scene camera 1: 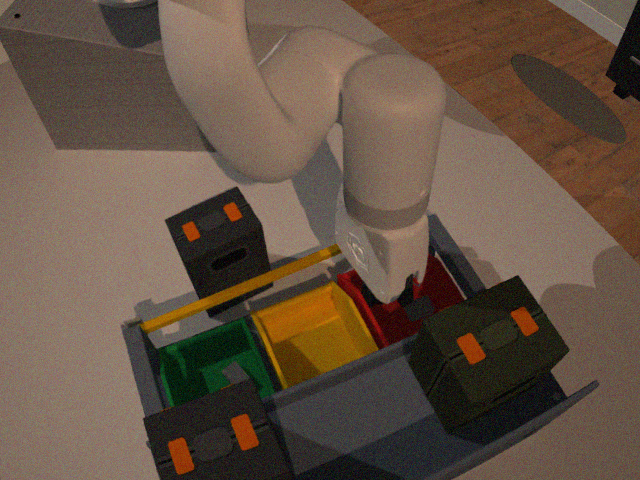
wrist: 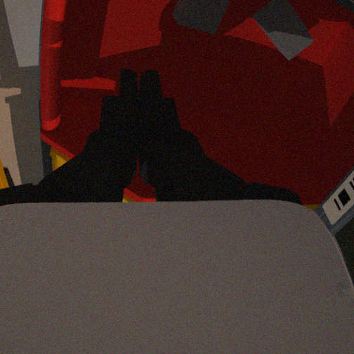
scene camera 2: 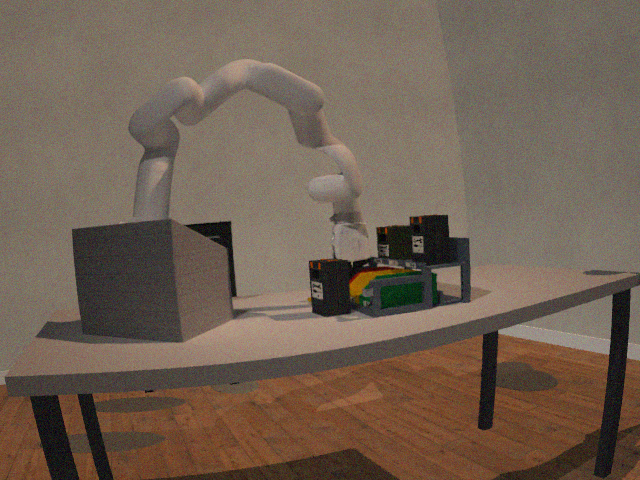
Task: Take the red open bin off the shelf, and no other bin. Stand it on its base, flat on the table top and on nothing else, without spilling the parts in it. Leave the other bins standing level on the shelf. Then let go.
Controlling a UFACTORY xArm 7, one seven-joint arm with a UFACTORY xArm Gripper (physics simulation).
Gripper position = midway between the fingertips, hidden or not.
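Observation:
I can see my gripper (scene camera 1: 376,297), and it shows at (wrist: 135,96) and (scene camera 2: 354,286) too. There's a red open bin (scene camera 1: 388,323), (wrist: 269,120), and then a green bin (scene camera 1: 192,368), (scene camera 2: 405,294), though the wrist view does not show the green bin, since it's hidden by my gripper. I also see a yellow bin (scene camera 1: 307,335), a yellow bar (scene camera 1: 176,315) and a green case (scene camera 1: 465,389).

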